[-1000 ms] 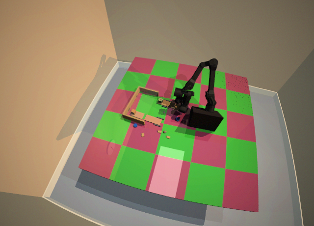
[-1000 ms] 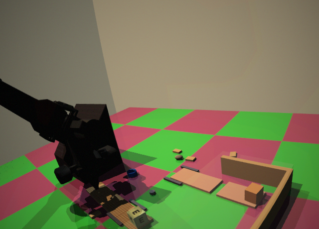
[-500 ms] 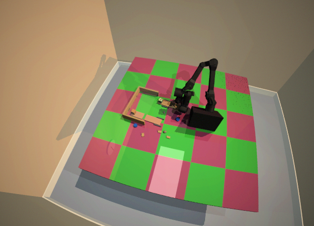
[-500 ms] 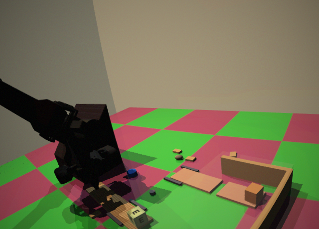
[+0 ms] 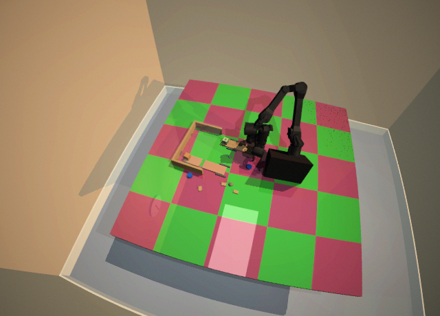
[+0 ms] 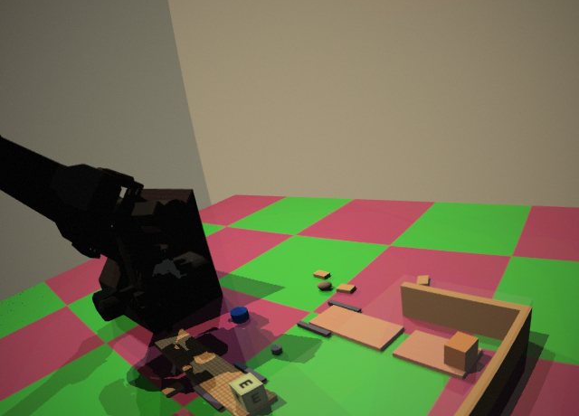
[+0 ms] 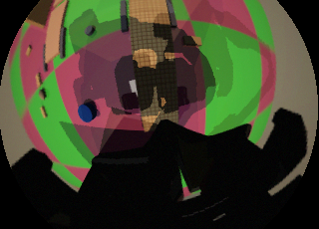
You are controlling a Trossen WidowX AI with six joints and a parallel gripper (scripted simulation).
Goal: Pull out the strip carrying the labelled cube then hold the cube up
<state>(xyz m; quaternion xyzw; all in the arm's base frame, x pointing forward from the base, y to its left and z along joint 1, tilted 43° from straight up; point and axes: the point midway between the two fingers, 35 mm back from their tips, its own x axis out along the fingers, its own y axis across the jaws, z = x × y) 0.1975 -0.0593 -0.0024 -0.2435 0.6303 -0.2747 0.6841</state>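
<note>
The tan strip lies 10 cm ahead of my gripper tip, 1 cm to the right of it and 2 cm below it. From my gripper tip the other things lie so: grey pebble 10 cm ahead, 25 cm to the left, 2 cm below.
</note>
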